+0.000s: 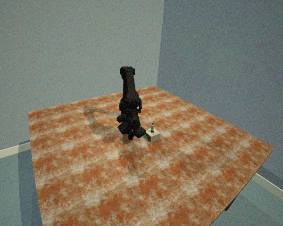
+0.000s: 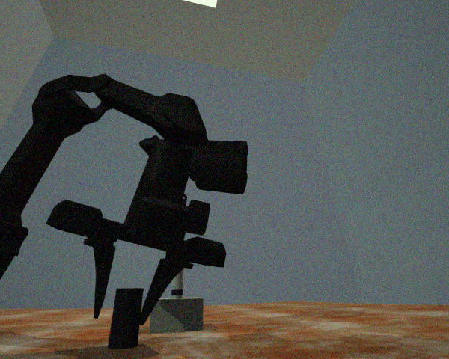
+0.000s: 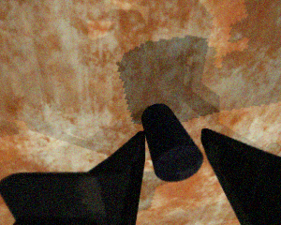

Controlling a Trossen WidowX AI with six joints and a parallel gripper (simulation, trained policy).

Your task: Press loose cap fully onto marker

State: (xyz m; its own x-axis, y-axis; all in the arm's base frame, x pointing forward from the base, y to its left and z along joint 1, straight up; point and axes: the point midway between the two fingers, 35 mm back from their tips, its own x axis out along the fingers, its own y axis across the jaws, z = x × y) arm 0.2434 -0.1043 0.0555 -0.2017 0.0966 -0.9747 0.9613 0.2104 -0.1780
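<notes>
The pale holder block is 12 cm to the left of my gripper tip and 6 cm ahead of it. The rest, counted from my gripper tip: black marker cap: 1 cm ahead.
</notes>
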